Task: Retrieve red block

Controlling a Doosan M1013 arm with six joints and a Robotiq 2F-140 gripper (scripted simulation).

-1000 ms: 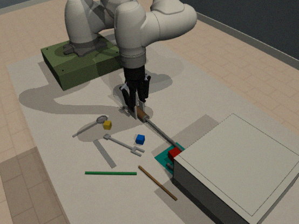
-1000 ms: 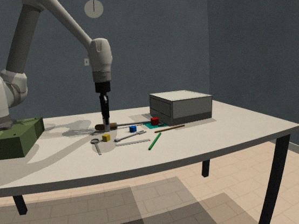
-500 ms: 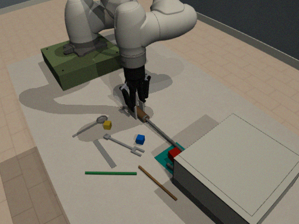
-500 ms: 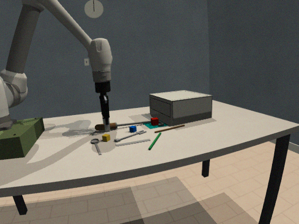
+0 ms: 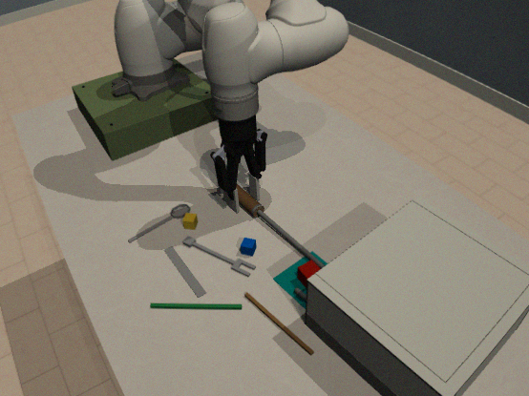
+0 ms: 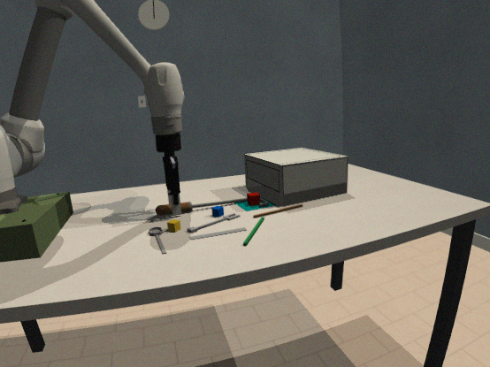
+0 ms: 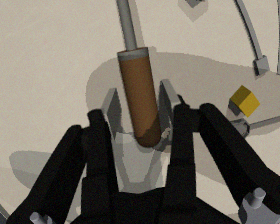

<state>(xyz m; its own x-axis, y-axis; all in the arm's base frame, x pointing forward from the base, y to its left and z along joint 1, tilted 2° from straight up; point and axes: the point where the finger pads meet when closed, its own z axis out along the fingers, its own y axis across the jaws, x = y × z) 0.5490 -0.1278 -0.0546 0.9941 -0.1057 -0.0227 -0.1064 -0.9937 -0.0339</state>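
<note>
Right now my hand is 130 mm to the left of the yellow cube, 40 mm past it and 30 mm above it. Round my hand: blue cube: 110 mm ahead, 90 mm to the right, 30 mm below; then grey forked tool: 150 mm to the right, 70 mm ahead, 30 mm below; then grey spoon-like tool: 150 mm to the right, 100 mm behind, 30 mm below.
</note>
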